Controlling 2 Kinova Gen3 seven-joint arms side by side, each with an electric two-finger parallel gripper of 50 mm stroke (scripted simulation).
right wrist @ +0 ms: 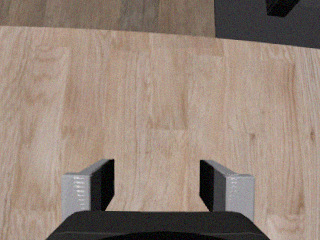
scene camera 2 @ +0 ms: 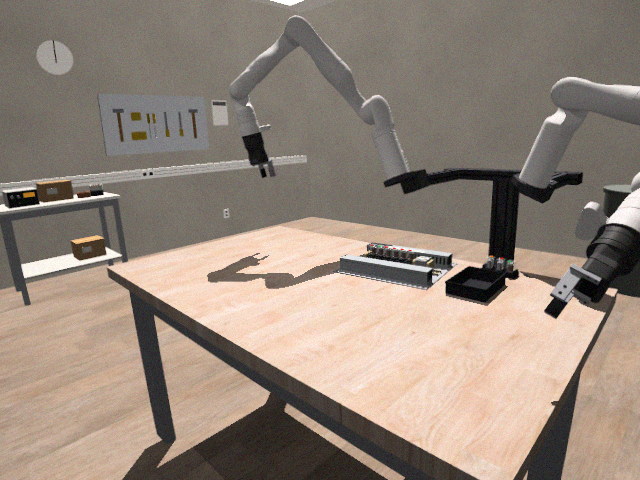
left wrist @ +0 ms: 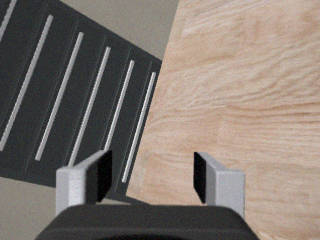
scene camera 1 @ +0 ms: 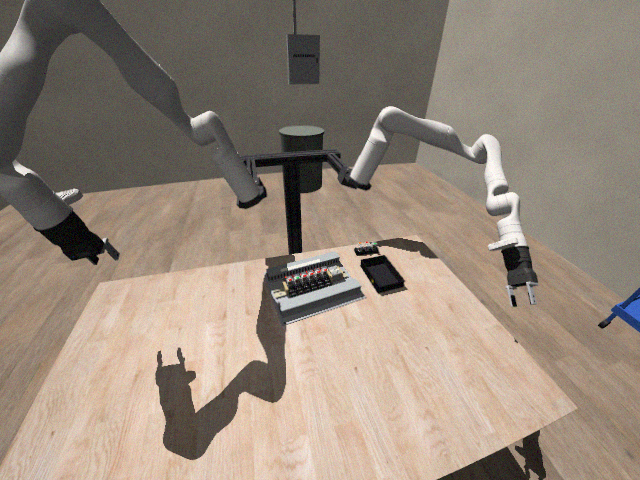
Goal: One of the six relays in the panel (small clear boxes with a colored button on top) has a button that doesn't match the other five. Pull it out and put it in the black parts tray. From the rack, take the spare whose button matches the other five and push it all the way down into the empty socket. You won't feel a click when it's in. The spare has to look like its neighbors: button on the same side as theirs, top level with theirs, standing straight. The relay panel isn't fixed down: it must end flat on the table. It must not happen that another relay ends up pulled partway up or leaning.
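Note:
The left gripper point(scene camera 2: 553, 306), point(left wrist: 152, 168) and point(scene camera 1: 523, 305) is there, and so is the right gripper point(scene camera 1: 107, 259). There's a relay panel point(scene camera 1: 313, 298) and point(scene camera 2: 429, 266). The relay panel is out of frame in the right wrist view, and the relay panel is out of frame in the left wrist view too. And there's a black parts tray point(scene camera 2: 473, 276) and point(scene camera 1: 383, 271).

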